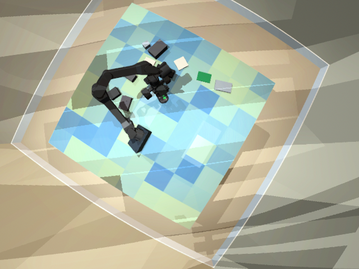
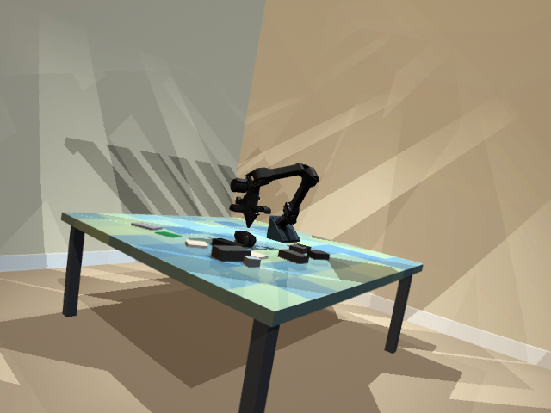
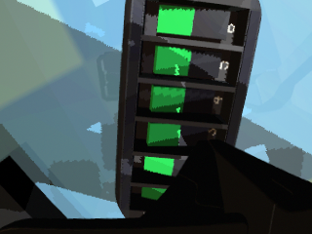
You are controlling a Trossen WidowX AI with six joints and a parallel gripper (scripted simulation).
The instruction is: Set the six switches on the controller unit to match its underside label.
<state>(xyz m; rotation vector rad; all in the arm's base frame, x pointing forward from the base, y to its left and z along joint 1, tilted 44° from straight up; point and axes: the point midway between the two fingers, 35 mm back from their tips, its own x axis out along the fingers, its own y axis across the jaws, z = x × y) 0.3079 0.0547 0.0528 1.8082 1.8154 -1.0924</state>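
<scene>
My gripper tip is now 160 mm short of the black block, 60 mm to the right of it and 60 mm above it. Round my gripper tip: green tile: 290 mm ahead, 190 mm to the right, 70 mm below; dark grey block: 260 mm ahead, 200 mm to the left, 60 mm below; small grey cube: 300 mm to the left, 250 mm ahead, 60 mm below.
</scene>
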